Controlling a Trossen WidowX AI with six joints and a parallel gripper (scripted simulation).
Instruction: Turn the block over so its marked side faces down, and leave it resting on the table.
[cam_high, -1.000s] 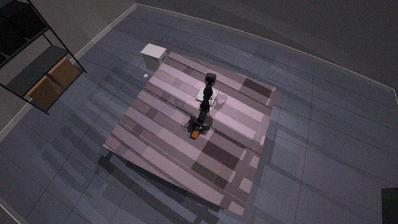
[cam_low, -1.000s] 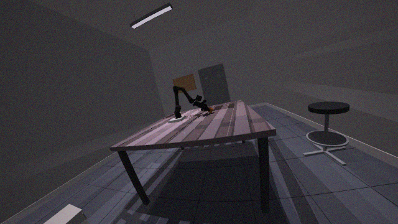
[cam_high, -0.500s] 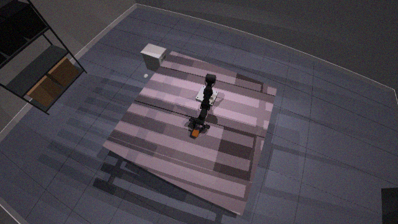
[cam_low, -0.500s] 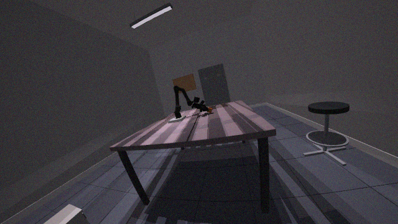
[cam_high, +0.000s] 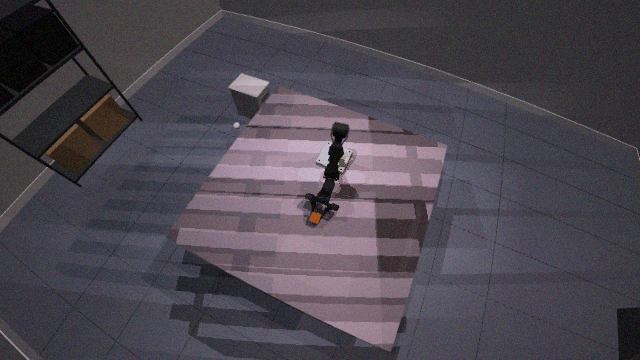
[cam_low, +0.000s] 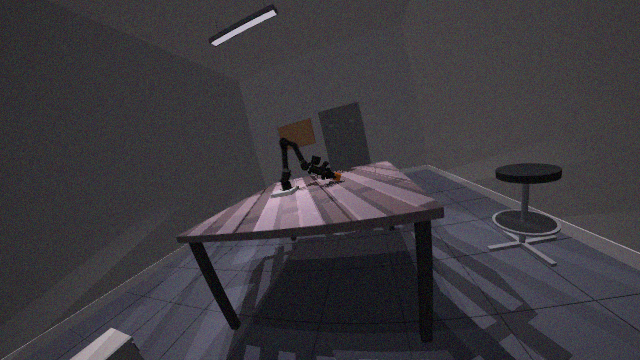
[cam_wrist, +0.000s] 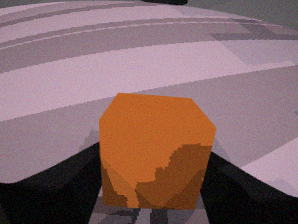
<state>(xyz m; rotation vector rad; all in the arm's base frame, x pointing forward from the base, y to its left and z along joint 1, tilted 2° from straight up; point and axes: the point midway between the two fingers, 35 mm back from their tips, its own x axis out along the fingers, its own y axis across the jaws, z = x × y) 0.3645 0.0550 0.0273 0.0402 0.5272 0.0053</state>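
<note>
The block is 1 cm below my gripper tip.
</note>
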